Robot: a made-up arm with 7 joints. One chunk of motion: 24 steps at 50 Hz.
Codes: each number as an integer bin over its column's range. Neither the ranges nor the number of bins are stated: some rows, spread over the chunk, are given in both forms.
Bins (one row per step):
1: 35 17 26 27 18 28
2: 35 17 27 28 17 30
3: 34 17 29 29 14 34
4: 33 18 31 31 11 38
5: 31 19 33 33 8 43
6: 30 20 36 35 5 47
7: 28 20 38 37 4 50
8: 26 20 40 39 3 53
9: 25 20 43 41 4 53
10: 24 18 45 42 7 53
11: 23 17 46 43 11 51
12: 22 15 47 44 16 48
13: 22 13 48 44 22 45
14: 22 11 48 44 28 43
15: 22 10 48 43 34 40
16: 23 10 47 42 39 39
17: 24 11 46 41 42 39
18: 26 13 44 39 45 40
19: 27 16 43 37 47 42
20: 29 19 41 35 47 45
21: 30 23 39 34 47 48
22: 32 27 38 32 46 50
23: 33 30 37 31 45 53
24: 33 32 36 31 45 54
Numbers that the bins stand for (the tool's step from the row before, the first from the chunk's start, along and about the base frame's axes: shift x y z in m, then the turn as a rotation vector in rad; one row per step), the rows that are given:
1: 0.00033 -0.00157 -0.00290 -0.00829 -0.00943 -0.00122
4: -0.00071 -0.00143 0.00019 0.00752 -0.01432 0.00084
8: -0.00438 -0.00114 0.00576 0.03914 -0.01990 0.00394
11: -0.00595 -0.00157 0.00948 0.05495 -0.01432 0.00352
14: -0.00648 -0.00243 0.01071 0.05890 -0.00244 0.00187
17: -0.00543 -0.00243 0.00948 0.04705 0.00733 0.00105
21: -0.00229 -0.00071 0.00514 0.01938 0.01083 0.00290
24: -0.00071 0.00057 0.00329 0.00752 0.00943 0.00414
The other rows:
2: 0.00033 -0.00157 -0.00229 -0.00433 -0.01013 -0.00081
3: -0.00019 -0.00157 -0.00105 -0.00038 -0.01222 0.00002
5: -0.00176 -0.00129 0.00143 0.01543 -0.01641 0.00187
6: -0.00229 -0.00114 0.00329 0.02333 -0.01851 0.00270
7: -0.00333 -0.00114 0.00452 0.03124 -0.01921 0.00332
9: -0.00490 -0.00114 0.00762 0.04705 -0.01921 0.00394
10: -0.00543 -0.00143 0.00886 0.05100 -0.01711 0.00394
12: -0.00648 -0.00186 0.01010 0.05890 -0.01083 0.00290
13: -0.00648 -0.00214 0.01071 0.05890 -0.00663 0.00229
15: -0.00648 -0.00257 0.01071 0.05495 0.00175 0.00125
16: -0.00595 -0.00257 0.01010 0.05100 0.00524 0.00105
18: -0.00438 -0.00214 0.00824 0.03914 0.00943 0.00125
19: -0.00386 -0.00171 0.00762 0.03124 0.01083 0.00167
20: -0.00281 -0.00129 0.00638 0.02333 0.01083 0.00229
22: -0.00124 -0.00014 0.00452 0.01148 0.01013 0.00332
23: -0.00071 0.00029 0.00390 0.00752 0.00943 0.00394

